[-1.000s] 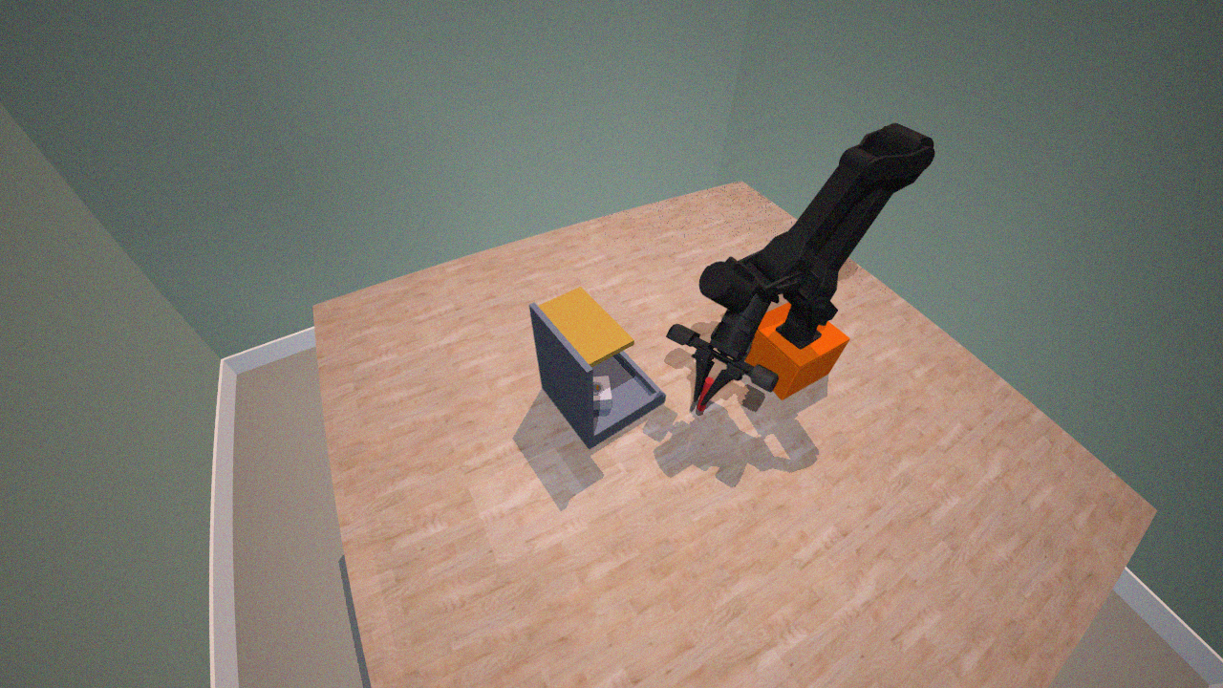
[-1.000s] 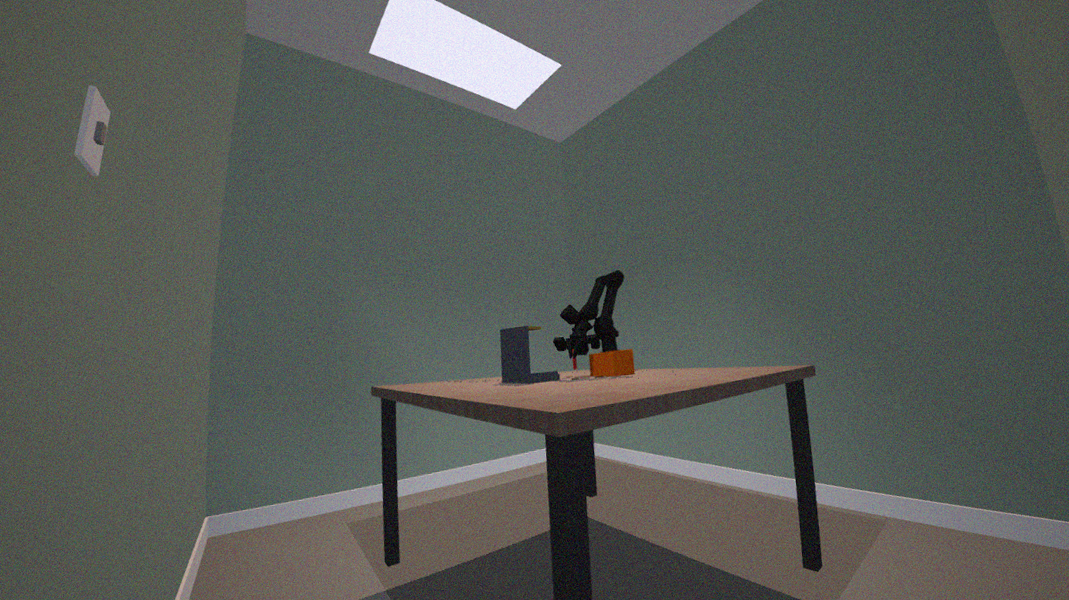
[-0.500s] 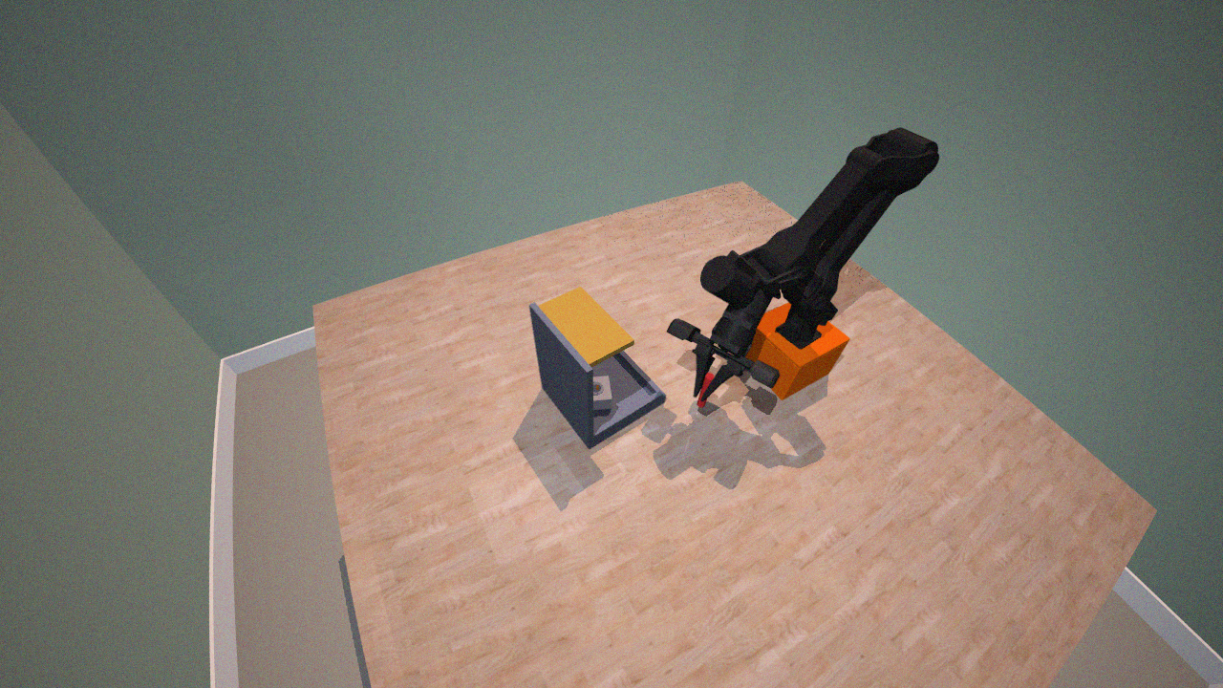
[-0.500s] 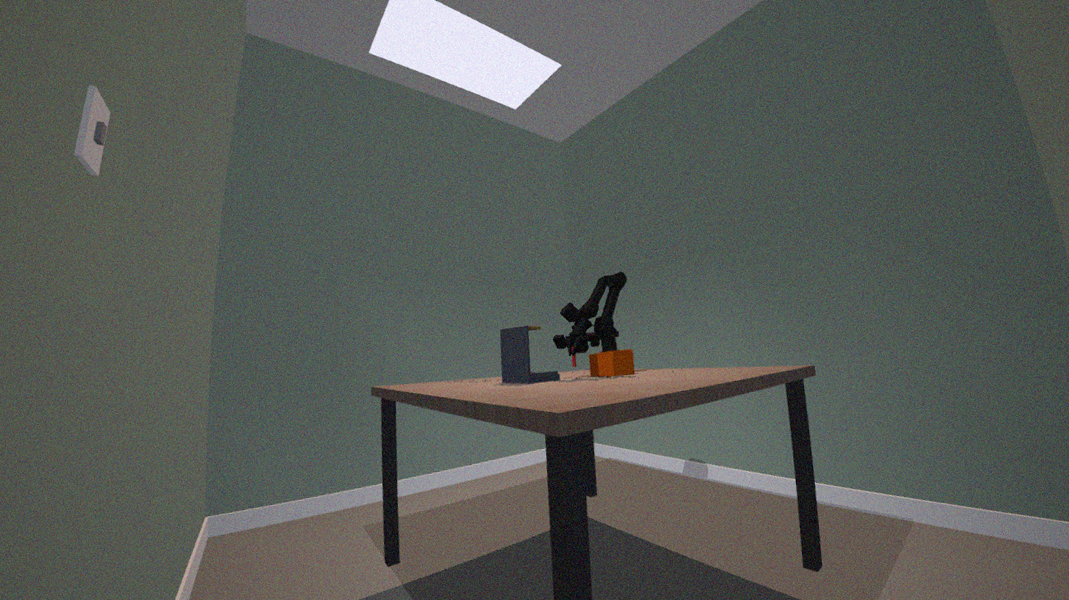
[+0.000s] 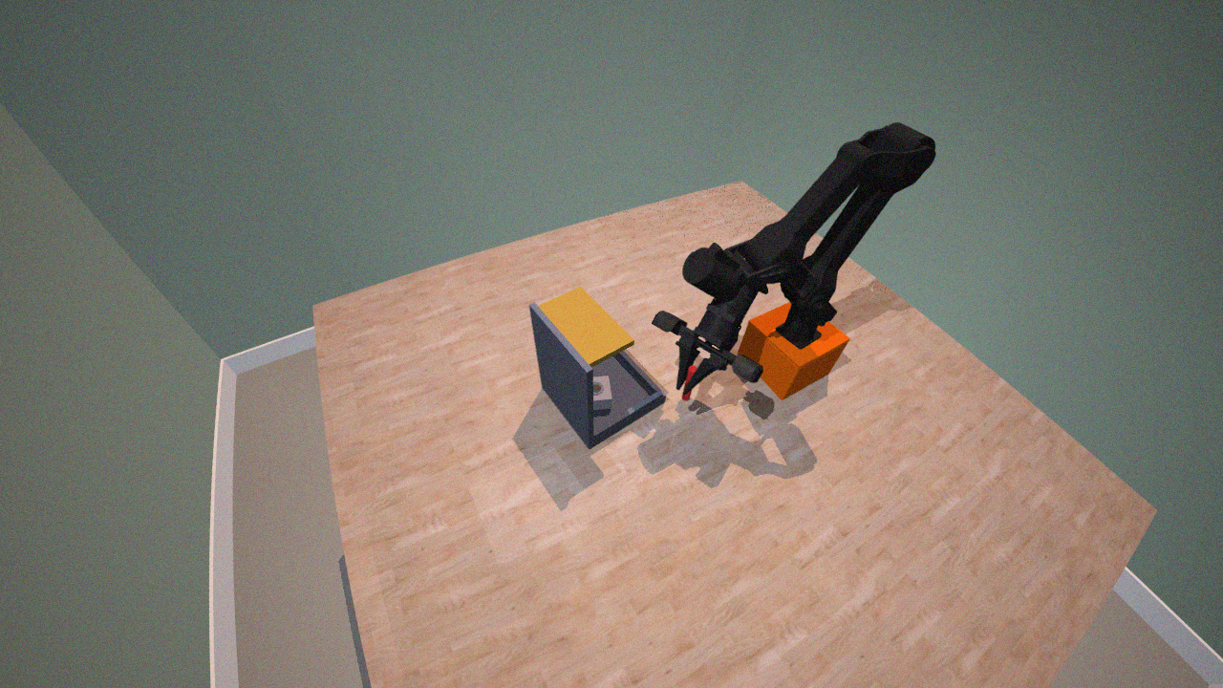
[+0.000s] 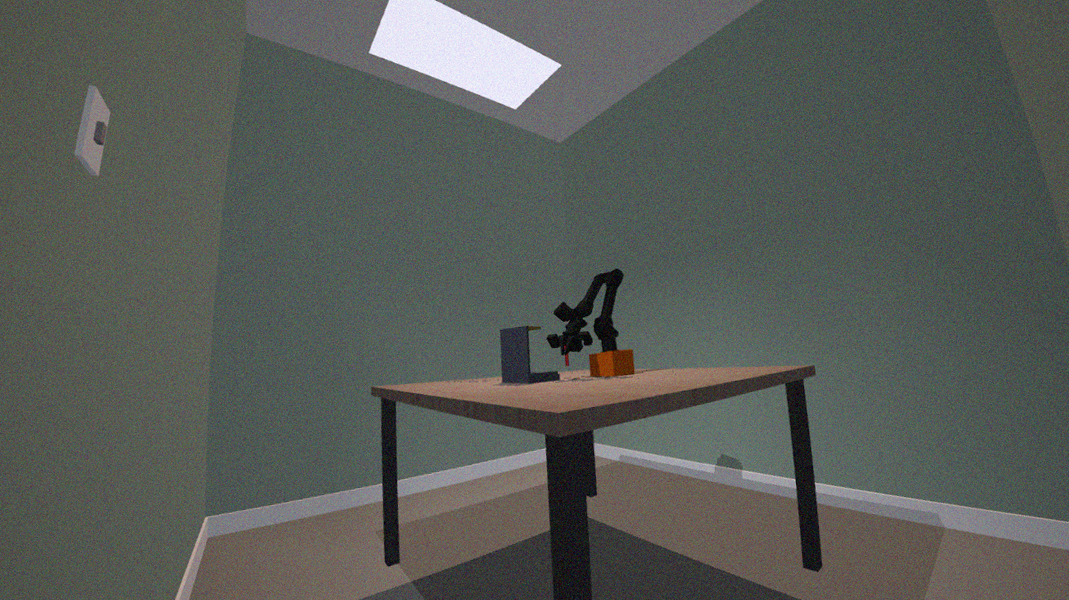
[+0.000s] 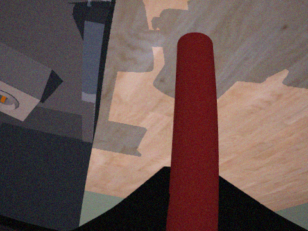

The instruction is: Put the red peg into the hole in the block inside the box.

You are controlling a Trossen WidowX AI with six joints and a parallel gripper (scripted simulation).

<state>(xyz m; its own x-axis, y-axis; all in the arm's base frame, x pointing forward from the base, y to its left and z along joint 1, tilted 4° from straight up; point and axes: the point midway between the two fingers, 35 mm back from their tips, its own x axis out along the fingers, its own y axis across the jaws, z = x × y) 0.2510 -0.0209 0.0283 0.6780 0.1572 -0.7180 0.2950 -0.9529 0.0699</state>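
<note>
The yellow roof lies 11 cm ahead of my gripper tip, 12 cm to the right of it and 11 cm above it. The rest, counted from my gripper tip: red peg: 2 cm behind, 1 cm to the right.
</note>
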